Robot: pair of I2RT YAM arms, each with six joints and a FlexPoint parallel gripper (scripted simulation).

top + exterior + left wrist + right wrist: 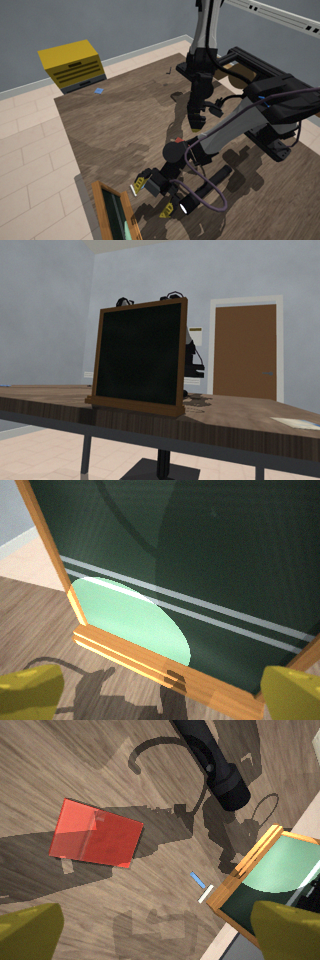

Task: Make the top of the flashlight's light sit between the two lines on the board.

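Observation:
The board lies 110 mm ahead of my left hand, 50 mm below it and 40 mm to the left of it. From my left hand the other things lie so: flashlight 240 mm behind, 180 mm below, 70 mm to the left; then blue chalk 200 mm below, 80 mm to the right, 10 mm behind; then white chalk 200 mm below, 90 mm to the right, 40 mm ahead.

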